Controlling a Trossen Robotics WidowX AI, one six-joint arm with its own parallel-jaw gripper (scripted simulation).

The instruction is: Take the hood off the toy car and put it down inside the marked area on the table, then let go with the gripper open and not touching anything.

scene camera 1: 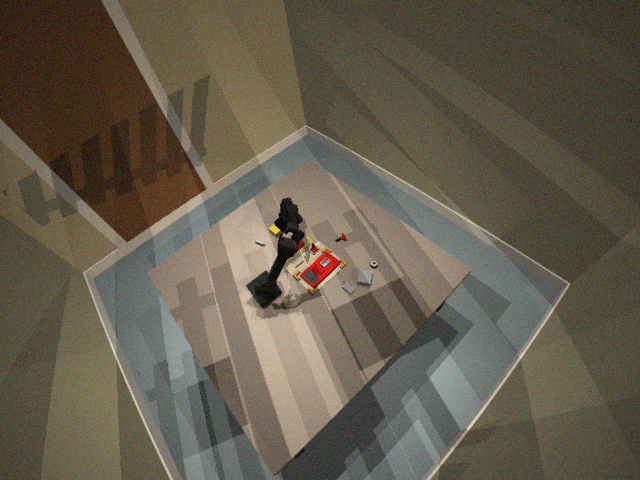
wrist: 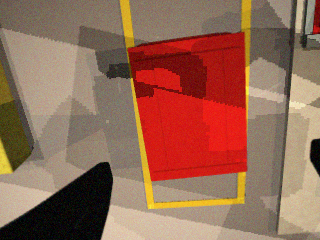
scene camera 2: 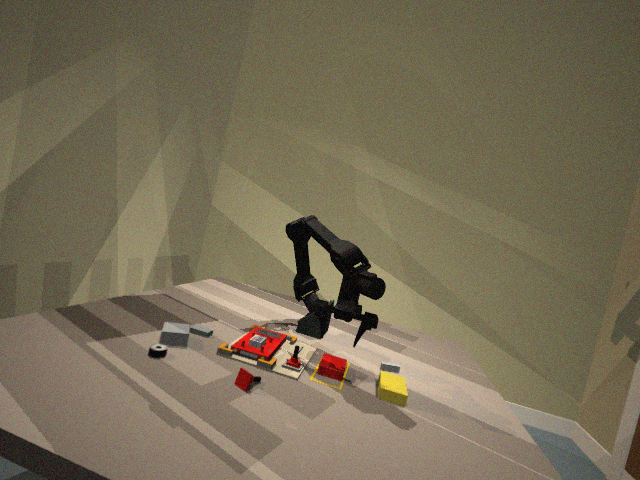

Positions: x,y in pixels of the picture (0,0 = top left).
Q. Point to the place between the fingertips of my gripper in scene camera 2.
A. At 337,342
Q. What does my gripper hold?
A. Nothing.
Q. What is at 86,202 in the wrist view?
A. My gripper.
